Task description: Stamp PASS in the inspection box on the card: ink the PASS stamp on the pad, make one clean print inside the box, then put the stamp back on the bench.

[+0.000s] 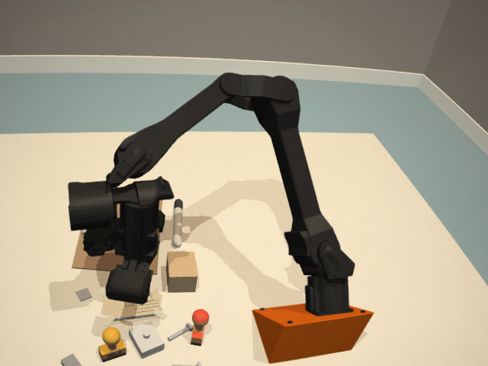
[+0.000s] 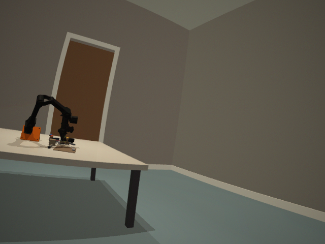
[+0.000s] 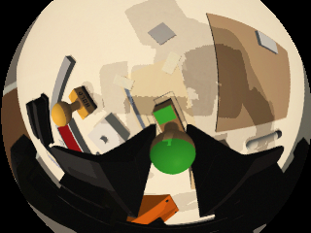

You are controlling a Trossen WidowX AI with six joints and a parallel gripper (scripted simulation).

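The card lies 4 cm below my gripper tip, 1 cm to the left of it and 1 cm ahead of it. Also, from my gripper tip: yellow-knobbed stamp: 11 cm to the left, 4 cm ahead, 2 cm below; cardboard box: 8 cm behind, 4 cm to the right, 2 cm below; green-knobbed stamp: right at my gripper tip.
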